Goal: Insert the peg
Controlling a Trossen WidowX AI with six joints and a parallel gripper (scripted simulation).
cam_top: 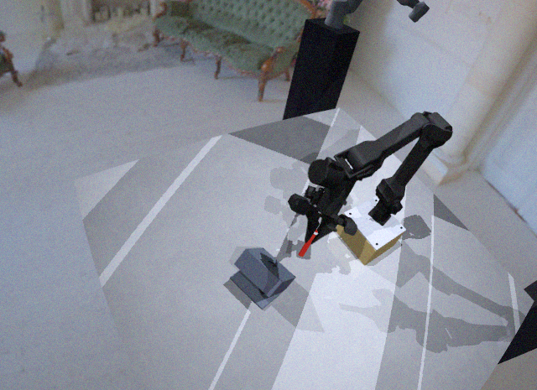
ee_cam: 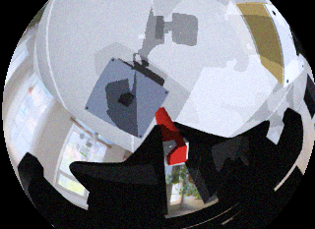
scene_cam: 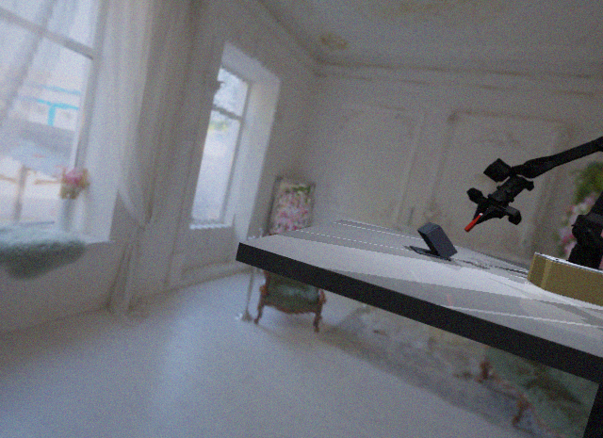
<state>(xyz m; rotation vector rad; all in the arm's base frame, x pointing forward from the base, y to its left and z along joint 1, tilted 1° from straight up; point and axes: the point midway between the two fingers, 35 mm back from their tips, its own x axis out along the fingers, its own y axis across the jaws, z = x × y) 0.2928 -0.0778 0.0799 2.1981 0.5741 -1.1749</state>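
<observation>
My gripper tip is now 10 cm short of the panel, 9 cm above it and 4 cm to the left of it. The rest, counted from my gripper tip: red peg (1 cm behind, 1 cm above).
</observation>
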